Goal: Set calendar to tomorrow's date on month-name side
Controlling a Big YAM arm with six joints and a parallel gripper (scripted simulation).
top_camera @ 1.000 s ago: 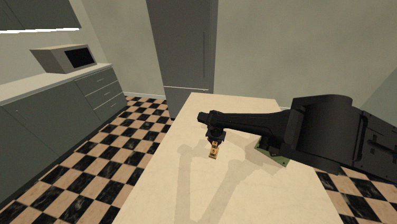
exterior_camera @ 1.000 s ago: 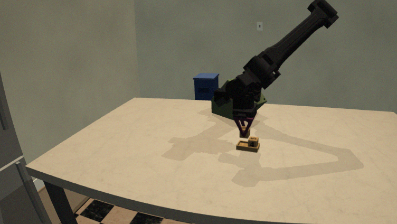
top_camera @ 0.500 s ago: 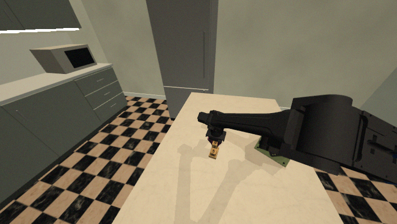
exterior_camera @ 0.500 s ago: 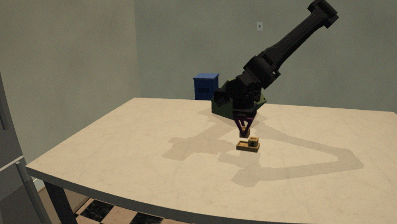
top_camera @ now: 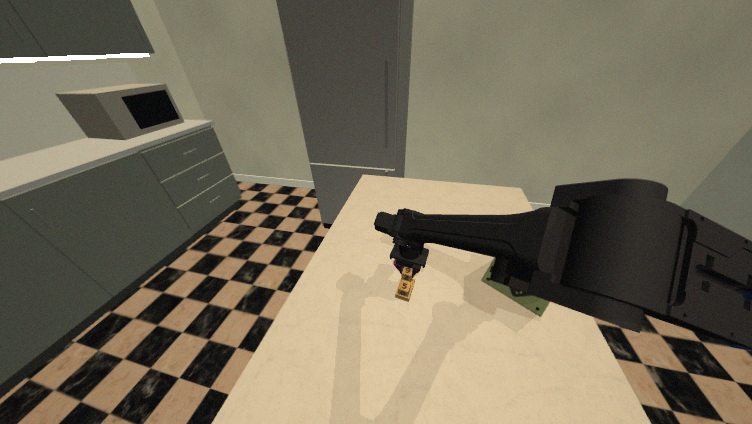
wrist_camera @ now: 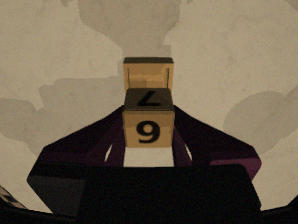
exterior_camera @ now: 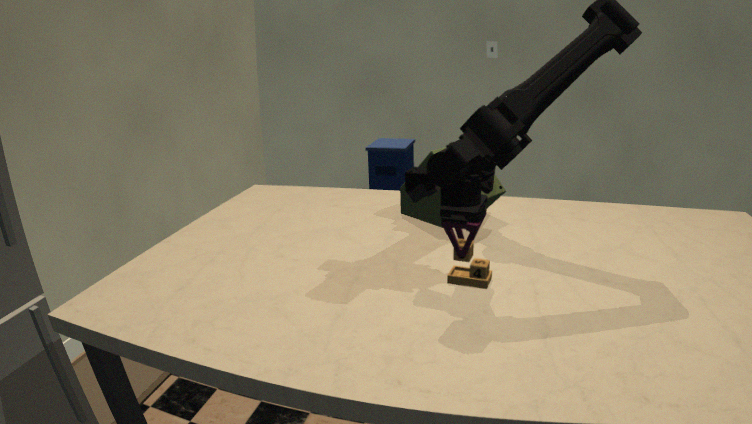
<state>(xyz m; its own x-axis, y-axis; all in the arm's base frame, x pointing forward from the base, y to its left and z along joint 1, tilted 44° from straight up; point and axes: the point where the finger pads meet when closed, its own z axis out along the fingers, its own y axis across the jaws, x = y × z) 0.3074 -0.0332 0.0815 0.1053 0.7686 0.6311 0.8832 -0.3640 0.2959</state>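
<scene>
The cube is right at my hand. Also, from my hand: wooden tray (6 cm below, 2 cm to the left).
</scene>
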